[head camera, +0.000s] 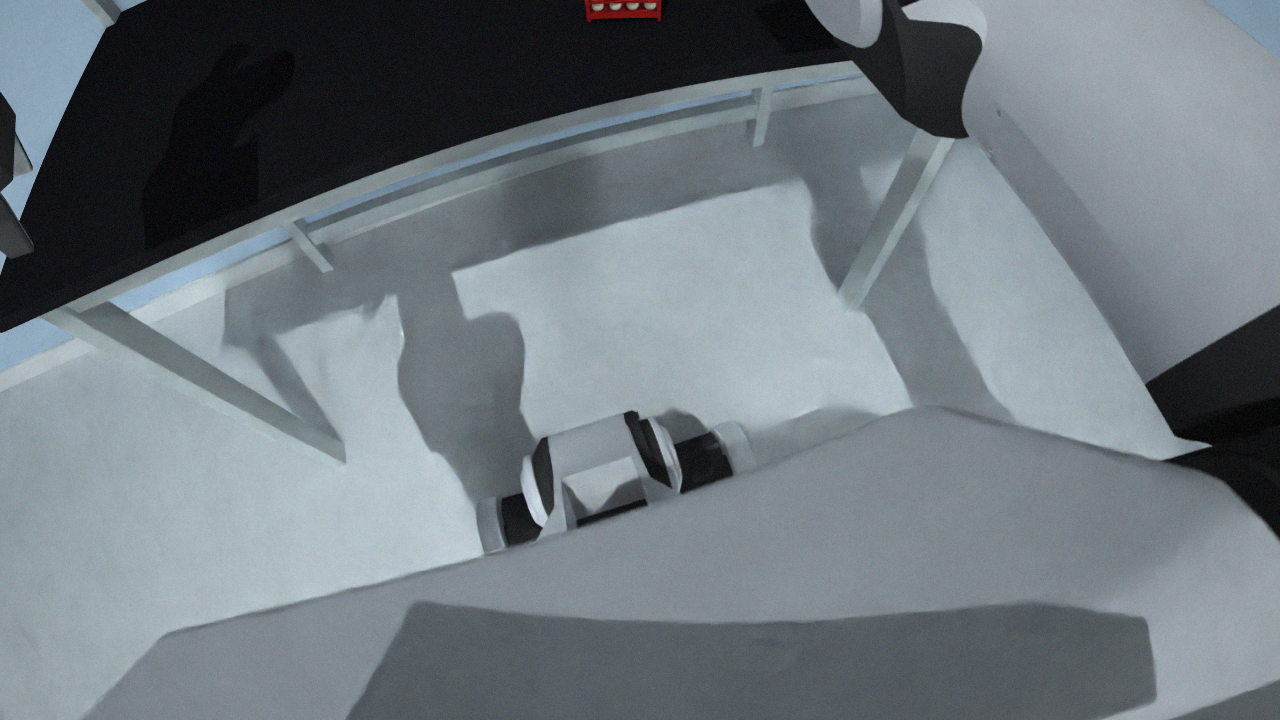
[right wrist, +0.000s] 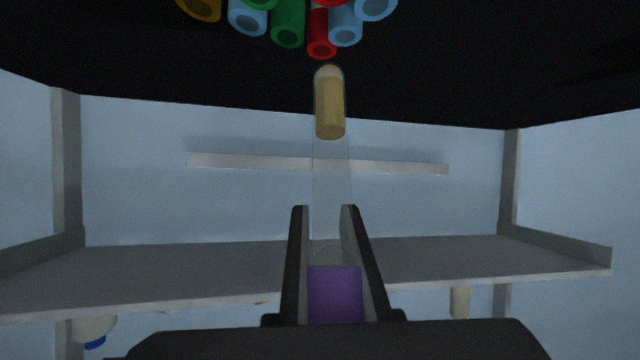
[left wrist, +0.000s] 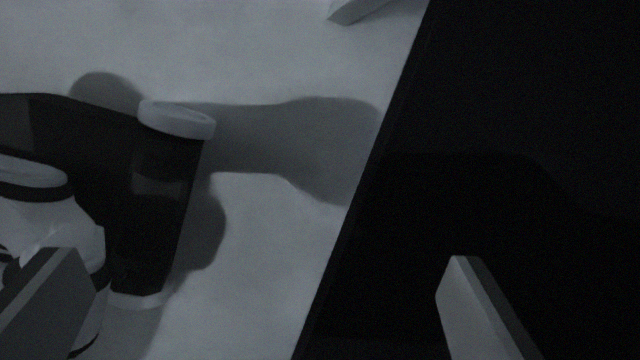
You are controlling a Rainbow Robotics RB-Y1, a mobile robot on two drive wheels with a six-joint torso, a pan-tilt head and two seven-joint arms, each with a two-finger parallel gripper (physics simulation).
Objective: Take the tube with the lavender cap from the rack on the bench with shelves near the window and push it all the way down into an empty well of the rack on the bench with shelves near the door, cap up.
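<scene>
The lavender-capped tube (right wrist: 330, 107) is held in my right gripper (right wrist: 324, 216). Its lavender cap (right wrist: 334, 295) sits between the finger bases, and its clear body with yellow contents points away from the gripper. My left gripper (left wrist: 272, 272) (head camera: 19, 201) is open and empty, beside the bench's front edge. A red rack (head camera: 623, 15) is cut off by the top edge of the head view. In the right wrist view, capped tubes show at the top, including a red cap (right wrist: 321, 49) and a green cap (right wrist: 287, 36), close to the held tube's tip in the picture. The rack's wells are hidden.
The black bench top (head camera: 402, 98) (right wrist: 425, 75) (left wrist: 525, 100) spans the front. A grey shelf (right wrist: 440, 260) stands behind it. A white bottle with a blue cap (right wrist: 95, 342) and a cream cylinder (right wrist: 460, 302) are on the far side of that shelf. Bench leg (head camera: 895, 223).
</scene>
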